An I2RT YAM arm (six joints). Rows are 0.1 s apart.
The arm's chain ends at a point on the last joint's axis. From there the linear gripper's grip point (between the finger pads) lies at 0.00 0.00 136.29 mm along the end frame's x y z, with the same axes.
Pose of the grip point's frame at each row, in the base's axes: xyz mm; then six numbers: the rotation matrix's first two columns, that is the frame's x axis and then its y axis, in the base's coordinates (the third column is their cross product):
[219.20 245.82 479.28 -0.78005 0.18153 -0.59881 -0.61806 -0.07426 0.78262]
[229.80 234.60 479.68 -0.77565 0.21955 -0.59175 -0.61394 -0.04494 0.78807]
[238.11 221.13 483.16 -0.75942 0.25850 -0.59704 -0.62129 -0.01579 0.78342]
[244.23 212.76 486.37 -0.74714 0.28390 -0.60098 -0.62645 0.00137 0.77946]
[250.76 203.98 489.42 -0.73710 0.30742 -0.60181 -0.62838 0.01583 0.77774]
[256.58 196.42 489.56 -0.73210 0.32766 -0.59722 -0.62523 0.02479 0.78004]
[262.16 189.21 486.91 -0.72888 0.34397 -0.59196 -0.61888 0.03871 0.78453]
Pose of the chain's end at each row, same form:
[205.90 112.18 456.09 -0.78005 0.18153 -0.59881 -0.61806 -0.07426 0.78262]
[209.84 101.78 456.56 -0.77565 0.21955 -0.59175 -0.61394 -0.04494 0.78807]
[211.79 89.49 459.64 -0.75942 0.25850 -0.59704 -0.62129 -0.01579 0.78342]
[213.96 82.08 462.27 -0.74714 0.28390 -0.60098 -0.62645 0.00137 0.77946]
[216.88 74.31 464.68 -0.73710 0.30742 -0.60181 -0.62838 0.01583 0.77774]
[219.73 67.70 464.11 -0.73210 0.32766 -0.59722 -0.62523 0.02479 0.78004]
[222.26 61.35 461.74 -0.72888 0.34397 -0.59196 -0.61888 0.03871 0.78453]

